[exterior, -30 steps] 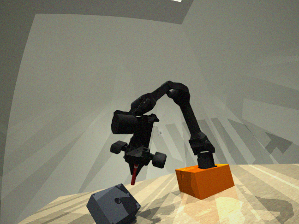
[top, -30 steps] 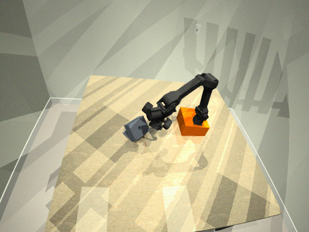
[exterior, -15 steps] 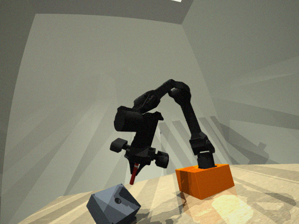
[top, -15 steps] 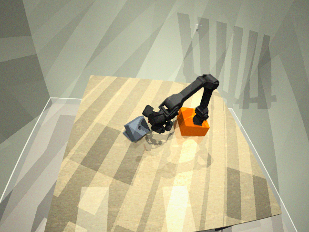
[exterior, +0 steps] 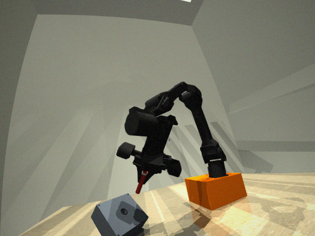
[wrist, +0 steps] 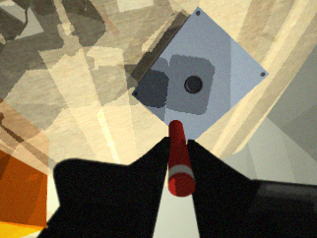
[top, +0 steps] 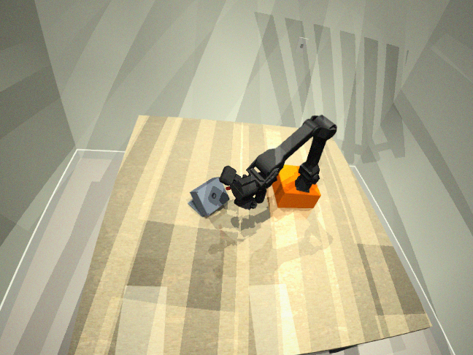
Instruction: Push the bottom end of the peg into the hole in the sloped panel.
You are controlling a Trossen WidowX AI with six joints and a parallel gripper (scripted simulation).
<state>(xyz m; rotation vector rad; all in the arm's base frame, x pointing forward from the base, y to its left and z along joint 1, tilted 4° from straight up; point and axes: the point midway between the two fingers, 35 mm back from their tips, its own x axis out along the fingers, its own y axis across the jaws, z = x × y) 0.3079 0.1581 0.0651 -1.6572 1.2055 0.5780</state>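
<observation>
My gripper tip is now 100 mm above the grey-blue sloped panel, 80 mm short of it and 20 mm to the left of it. Also, from my gripper tip: red round peg 10 mm to the left, 10 mm behind, 10 mm above.
</observation>
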